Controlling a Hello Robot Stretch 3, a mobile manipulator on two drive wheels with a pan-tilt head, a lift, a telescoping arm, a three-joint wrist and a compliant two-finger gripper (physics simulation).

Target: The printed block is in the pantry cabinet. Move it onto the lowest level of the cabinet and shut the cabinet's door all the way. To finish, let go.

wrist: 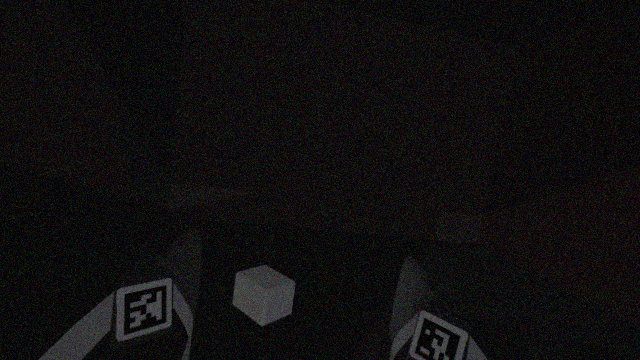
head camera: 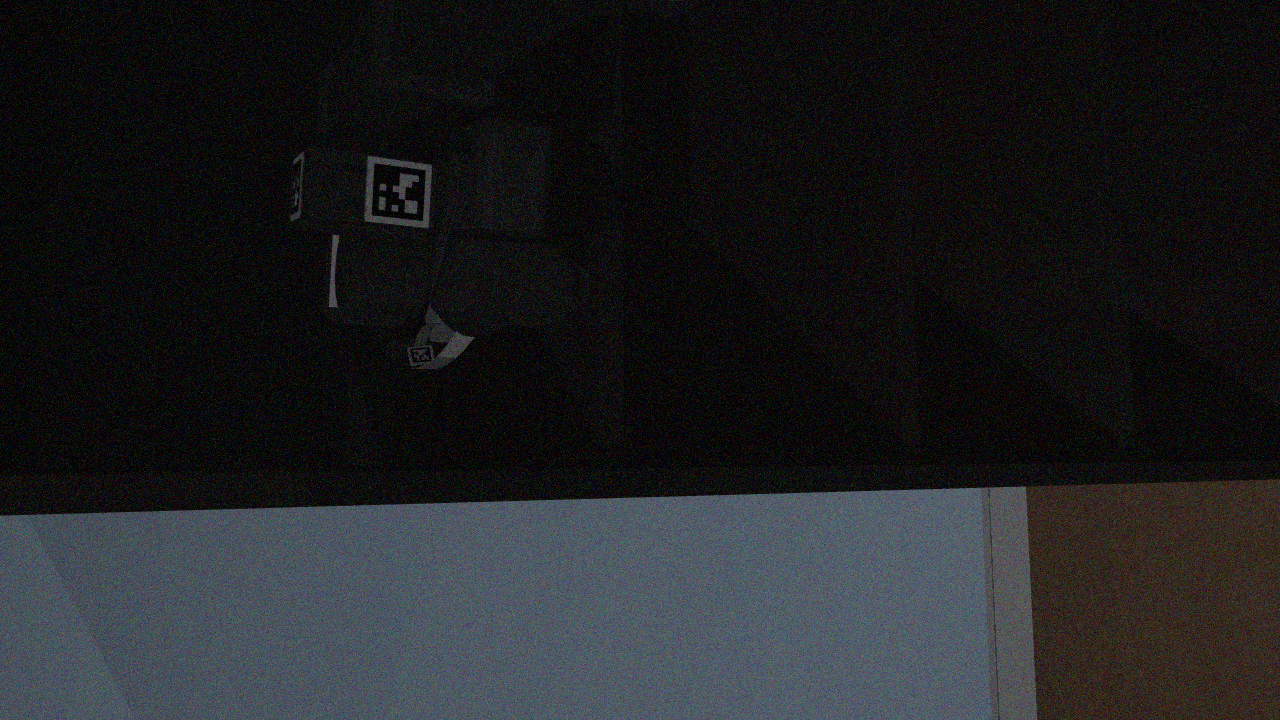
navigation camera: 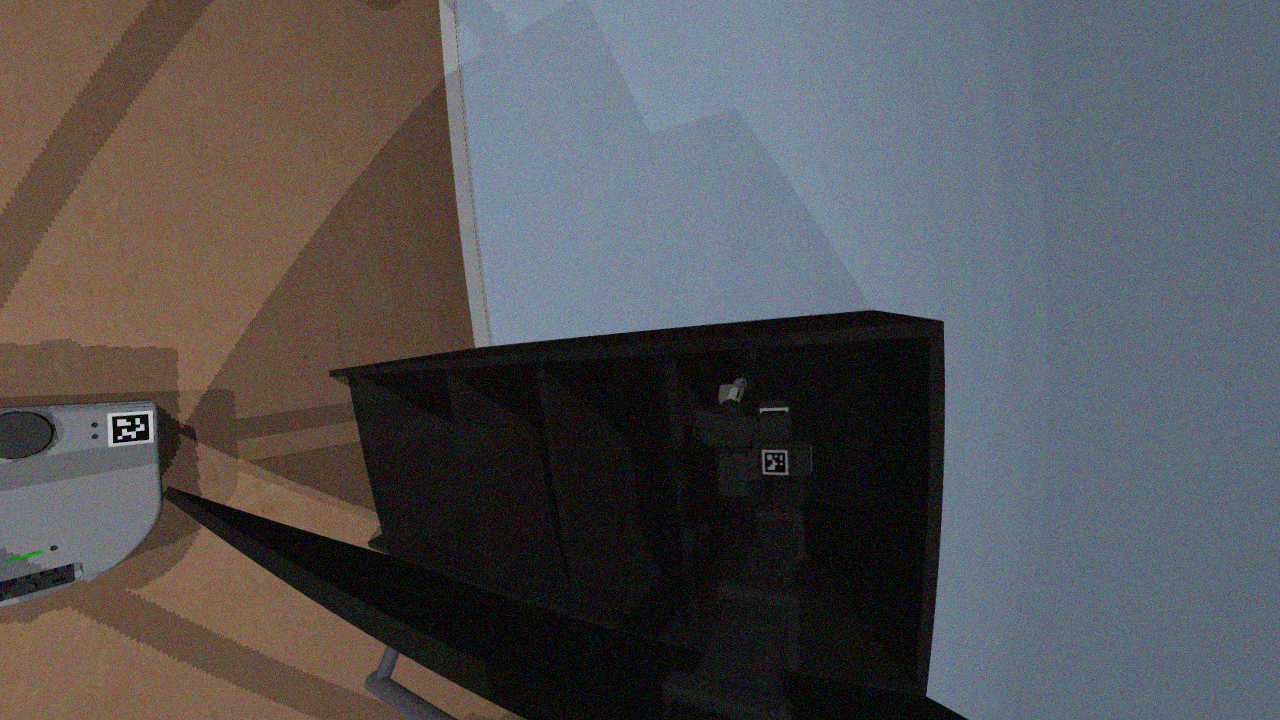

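Where they show: gripper, between the fingertips: (wrist: 299,269) (navigation camera: 746,409); robot's base, origin of its link: (navigation camera: 20,432).
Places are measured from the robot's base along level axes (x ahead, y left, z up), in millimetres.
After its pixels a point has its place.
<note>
The block (wrist: 264,295) @[z 1067, x -2, y -851 mm] shows as a small pale cube low in the wrist view, in the gap between the fingers and nearer the left one, touching neither. Its print cannot be made out. My gripper (wrist: 299,269) @[z 1114, x -23, y -793 mm] is open, with nothing held. Its pale fingers also show partly in the head view and the navigation view, where it reaches into the upper compartment of the dark pantry cabinet (navigation camera: 935,501) @[z 1392, x -124, y -588 mm] (head camera: 716,475) @[z 969, x 92, y -555 mm]. The cabinet's door (navigation camera: 429,617) @[z 930, x -151, y -223 mm] stands open. The block cannot be told apart in the head and navigation views, and the shelf under it is very dark.
In the sideways navigation view, shelf boards (navigation camera: 544,429) @[z 527, x -91, y -886 mm] divide the cabinet, with the lower levels to the left. The door's grey handle (navigation camera: 384,685) @[z 925, x -189, y -178 mm] juts out at the bottom. My base (navigation camera: 80,483) @[z 160, x -87, y -65 mm] is at the left on the brown floor (navigation camera: 295,268) @[z 1, x 389, y -466 mm]. A blue-grey wall (navigation camera: 1074,268) @[z 1846, x 247, y -1111 mm] (head camera: 537,608) @[z 858, x 346, y -1096 mm] stands behind.
</note>
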